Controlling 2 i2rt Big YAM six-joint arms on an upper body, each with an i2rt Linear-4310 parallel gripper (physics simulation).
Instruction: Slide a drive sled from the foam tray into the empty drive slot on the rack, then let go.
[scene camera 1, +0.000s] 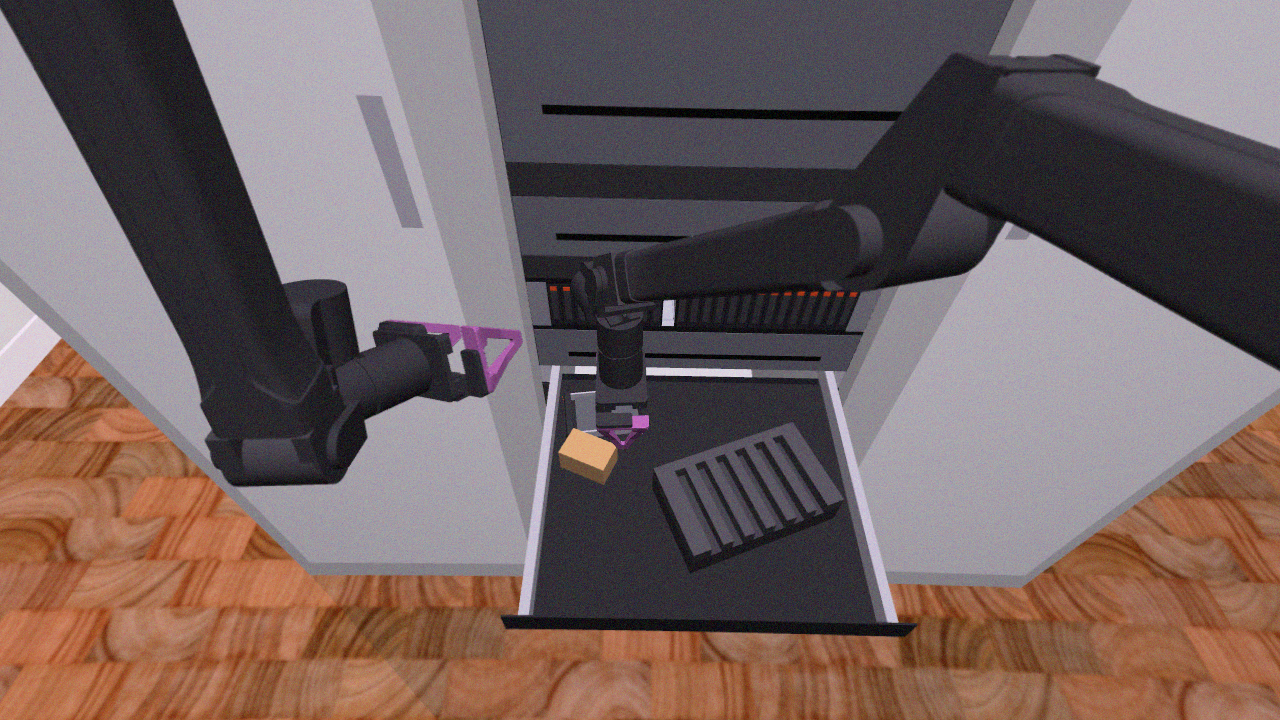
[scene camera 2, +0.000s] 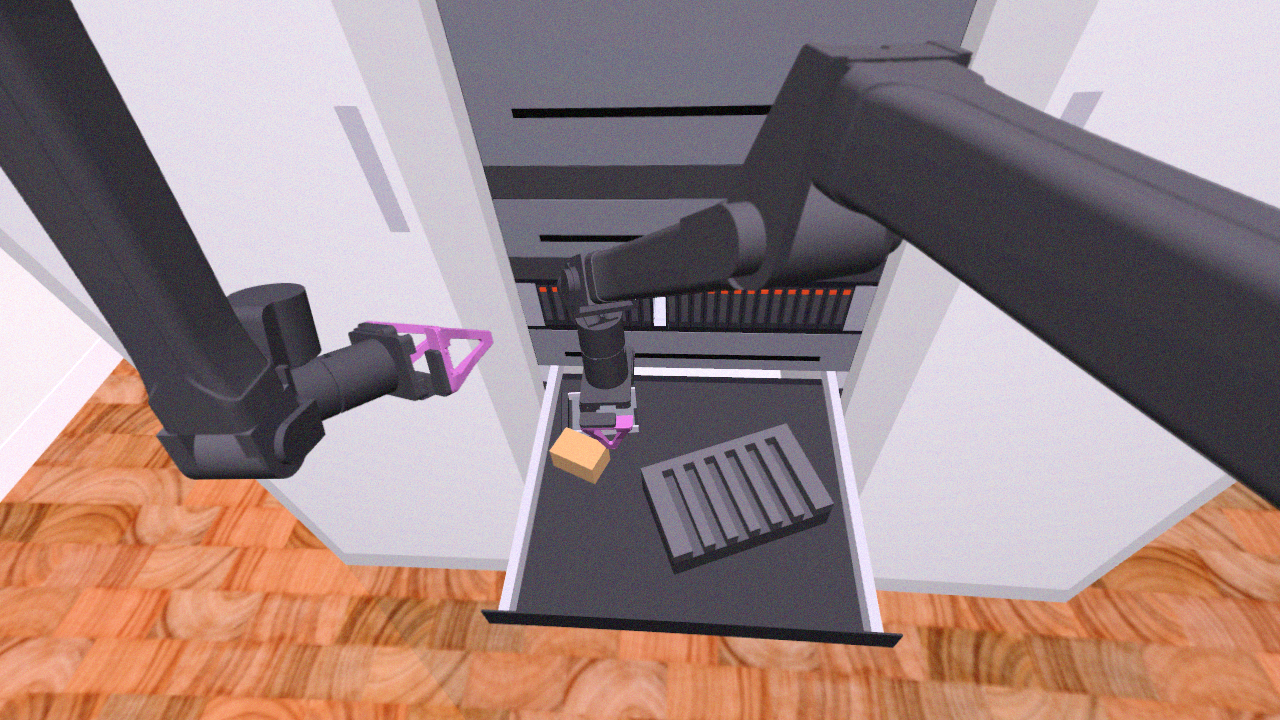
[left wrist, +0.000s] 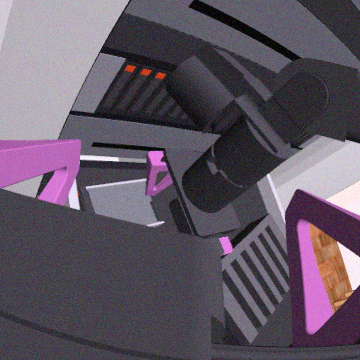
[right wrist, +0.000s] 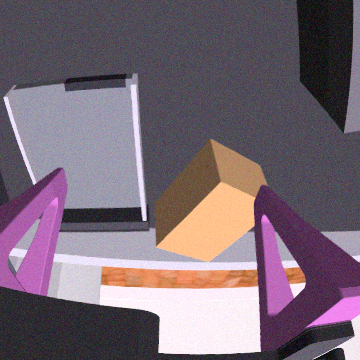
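The dark foam tray lies angled in the open drawer; its long slots look empty. A drive row with orange tabs crosses the rack; a narrow pale strip stands in it; I cannot tell if it is the empty slot. No drive sled is clearly recognisable. My right gripper is open over the drawer's back left, holding nothing. My left gripper is open, left of the drawer.
A flat grey piece with pale raised edges lies beneath the right gripper. An orange-tan block lies beside it. The drawer has raised side walls. The right arm partly covers the drive row.
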